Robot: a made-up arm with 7 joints. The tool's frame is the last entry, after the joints. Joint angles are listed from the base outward.
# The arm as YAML. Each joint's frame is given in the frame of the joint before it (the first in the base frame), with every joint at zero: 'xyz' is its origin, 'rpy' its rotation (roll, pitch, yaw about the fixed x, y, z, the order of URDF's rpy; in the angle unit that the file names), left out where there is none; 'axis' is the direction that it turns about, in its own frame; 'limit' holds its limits. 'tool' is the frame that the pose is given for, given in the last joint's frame.
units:
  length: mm
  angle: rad
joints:
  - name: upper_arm
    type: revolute
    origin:
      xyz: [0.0, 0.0, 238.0]
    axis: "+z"
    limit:
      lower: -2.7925
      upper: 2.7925
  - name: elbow
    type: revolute
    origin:
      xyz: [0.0, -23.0, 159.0]
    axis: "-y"
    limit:
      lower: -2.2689
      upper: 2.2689
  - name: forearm
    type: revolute
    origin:
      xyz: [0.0, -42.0, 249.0]
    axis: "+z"
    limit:
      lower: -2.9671
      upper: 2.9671
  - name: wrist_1
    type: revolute
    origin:
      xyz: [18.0, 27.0, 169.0]
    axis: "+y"
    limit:
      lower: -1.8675
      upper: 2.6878
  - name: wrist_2
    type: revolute
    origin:
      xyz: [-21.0, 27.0, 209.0]
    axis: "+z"
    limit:
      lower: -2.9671
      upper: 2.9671
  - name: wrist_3
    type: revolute
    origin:
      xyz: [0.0, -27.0, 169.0]
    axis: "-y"
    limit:
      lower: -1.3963
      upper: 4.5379
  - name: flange
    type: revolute
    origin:
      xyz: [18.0, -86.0, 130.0]
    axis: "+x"
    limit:
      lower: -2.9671
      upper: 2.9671
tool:
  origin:
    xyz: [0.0, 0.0, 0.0]
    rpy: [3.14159, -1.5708, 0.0]
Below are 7 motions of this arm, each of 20 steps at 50 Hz.
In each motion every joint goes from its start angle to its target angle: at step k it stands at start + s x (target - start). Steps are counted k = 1, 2, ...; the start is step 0. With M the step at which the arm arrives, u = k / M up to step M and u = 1 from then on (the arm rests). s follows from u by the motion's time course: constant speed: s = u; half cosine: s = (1 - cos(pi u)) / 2; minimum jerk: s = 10 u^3 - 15 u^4 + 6 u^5.
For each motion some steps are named. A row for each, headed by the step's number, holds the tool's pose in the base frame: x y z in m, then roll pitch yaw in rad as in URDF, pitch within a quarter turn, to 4 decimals.
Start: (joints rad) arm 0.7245 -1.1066 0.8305 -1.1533 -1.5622 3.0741 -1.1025
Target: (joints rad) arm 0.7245 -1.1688 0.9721 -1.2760 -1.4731 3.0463 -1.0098
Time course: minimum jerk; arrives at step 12
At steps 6, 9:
6: 0.3354 -0.0024 0.7586 -0.7129 0.0988 1.4378
9: 0.3441 -0.0113 0.7352 -0.6704 0.0482 1.4823

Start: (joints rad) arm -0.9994 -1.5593 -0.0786 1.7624 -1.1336 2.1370 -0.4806
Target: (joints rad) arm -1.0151 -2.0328 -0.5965 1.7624 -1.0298 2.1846 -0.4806
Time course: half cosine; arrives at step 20
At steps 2, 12, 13, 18, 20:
2: 0.2974 -0.4356 0.0196 3.0744 -0.4172 0.5791
12: 0.1097 -0.3997 -0.1180 -2.9475 -0.0872 0.4857
13: 0.0877 -0.3938 -0.1284 -2.9208 -0.0489 0.4878
18: 0.0134 -0.3727 -0.1558 -2.8292 0.0789 0.5133
20: 0.0063 -0.3706 -0.1579 -2.8201 0.0910 0.5174

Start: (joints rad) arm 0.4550 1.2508 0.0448 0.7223 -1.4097 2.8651 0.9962
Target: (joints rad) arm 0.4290 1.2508 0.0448 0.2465 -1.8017 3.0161 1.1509
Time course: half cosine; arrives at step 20
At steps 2, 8, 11, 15, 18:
2: -0.5919 -0.2589 0.6904 1.3193 1.0867 -2.6285
8: -0.6098 -0.2537 0.6515 1.2522 1.1996 -2.8166
11: -0.6192 -0.2486 0.6230 1.1010 1.2678 -3.0471
15: -0.6268 -0.2414 0.5894 0.7652 1.3141 2.8166
18: -0.6289 -0.2378 0.5747 0.5775 1.3158 2.5958

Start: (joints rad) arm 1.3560 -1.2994 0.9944 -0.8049 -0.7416 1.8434 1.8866
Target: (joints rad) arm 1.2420 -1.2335 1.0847 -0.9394 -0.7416 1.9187 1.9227
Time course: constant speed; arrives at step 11
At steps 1, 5, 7, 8, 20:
1: 0.4388 0.3450 0.7824 -0.3934 0.6676 -0.3270
5: 0.4550 0.2977 0.7777 -0.2958 0.7114 -0.3416
7: 0.4615 0.2743 0.7747 -0.2459 0.7324 -0.3474
8: 0.4644 0.2627 0.7730 -0.2207 0.7427 -0.3500
20: 0.4716 0.2282 0.7672 -0.1440 0.7728 -0.3563

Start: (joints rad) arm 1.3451 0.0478 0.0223 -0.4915 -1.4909 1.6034 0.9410
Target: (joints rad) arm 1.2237 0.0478 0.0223 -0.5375 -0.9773 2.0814 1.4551
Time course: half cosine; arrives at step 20
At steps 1, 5, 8, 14, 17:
1: -0.1748 -0.2992 1.0768 -0.2736 0.4759 -2.3948
5: -0.1724 -0.3023 1.0628 -0.1496 0.5524 -2.2620
8: -0.1670 -0.3062 1.0435 0.0579 0.6300 -2.0468
14: -0.1468 -0.3114 1.0045 0.5952 0.6363 -1.5154
17: -0.1378 -0.3119 0.9932 0.7654 0.5854 -1.3555

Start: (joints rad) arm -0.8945 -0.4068 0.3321 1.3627 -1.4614 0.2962 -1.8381
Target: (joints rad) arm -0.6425 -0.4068 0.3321 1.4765 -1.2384 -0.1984 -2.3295
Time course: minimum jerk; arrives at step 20
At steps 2, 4, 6, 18, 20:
2: 0.5347 -0.4213 0.8244 -2.2357 1.1041 2.2238
4: 0.5383 -0.4182 0.8205 -2.2124 1.0717 2.2391
6: 0.5456 -0.4115 0.8120 -2.1698 1.0009 2.2654
18: 0.5877 -0.3437 0.7364 -1.9782 0.3852 2.3413
20: 0.5879 -0.3429 0.7355 -1.9768 0.3784 2.3415

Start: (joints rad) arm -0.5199 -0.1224 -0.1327 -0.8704 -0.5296 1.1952 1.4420
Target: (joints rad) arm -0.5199 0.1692 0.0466 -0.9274 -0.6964 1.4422 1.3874
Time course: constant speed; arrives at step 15
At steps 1, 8, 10, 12, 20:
1: -0.3182 0.1864 1.0022 0.2918 0.3972 -2.7506
8: -0.3970 0.2083 0.9199 0.5106 0.5688 -2.6842
10: -0.4165 0.2128 0.8949 0.5770 0.6168 -2.6571
12: -0.4346 0.2167 0.8694 0.6460 0.6640 -2.6256
20: -0.4594 0.2210 0.8305 0.7556 0.7326 -2.5692

